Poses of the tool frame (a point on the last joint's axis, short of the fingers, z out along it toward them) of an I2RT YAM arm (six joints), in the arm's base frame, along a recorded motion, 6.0 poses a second.
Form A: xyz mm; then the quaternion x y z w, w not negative.
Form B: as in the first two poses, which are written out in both.
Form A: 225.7, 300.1, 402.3, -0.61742, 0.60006, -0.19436, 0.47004
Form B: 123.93, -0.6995, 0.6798, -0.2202, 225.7, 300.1, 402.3
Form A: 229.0, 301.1, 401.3, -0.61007, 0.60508, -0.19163, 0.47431
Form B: 123.37, -0.6930, 0.6873, -0.2177, 229.0, 301.1, 401.3
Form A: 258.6, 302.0, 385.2, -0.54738, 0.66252, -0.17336, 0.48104
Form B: 122.49, -0.6244, 0.7557, -0.1977, 258.6, 302.0, 385.2
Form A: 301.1, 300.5, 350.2, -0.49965, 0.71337, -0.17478, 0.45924
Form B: 125.32, -0.5625, 0.8031, -0.1968, 301.1, 300.5, 350.2
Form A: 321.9, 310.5, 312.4, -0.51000, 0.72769, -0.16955, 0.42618
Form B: 129.55, -0.5638, 0.8044, -0.1874, 321.9, 310.5, 312.4
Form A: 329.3, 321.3, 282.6, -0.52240, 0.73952, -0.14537, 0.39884
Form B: 132.99, -0.5697, 0.8064, -0.1585, 329.3, 321.3, 282.6
